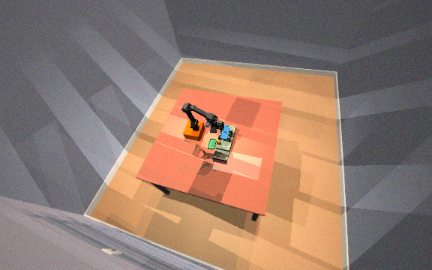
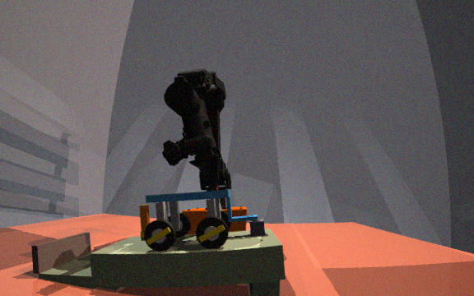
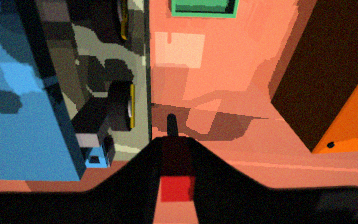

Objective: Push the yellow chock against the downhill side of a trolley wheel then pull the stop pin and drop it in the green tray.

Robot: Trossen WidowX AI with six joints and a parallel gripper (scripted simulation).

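The green tray is 4 cm behind my gripper tip, 11 cm to the right of it and 16 cm below it. From my gripper tip the other things lie so: stop pin: right at my gripper tip; yellow chock: 4 cm ahead, 11 cm to the right, 7 cm below; blue trolley: 10 cm ahead, 3 cm to the right, 5 cm below.
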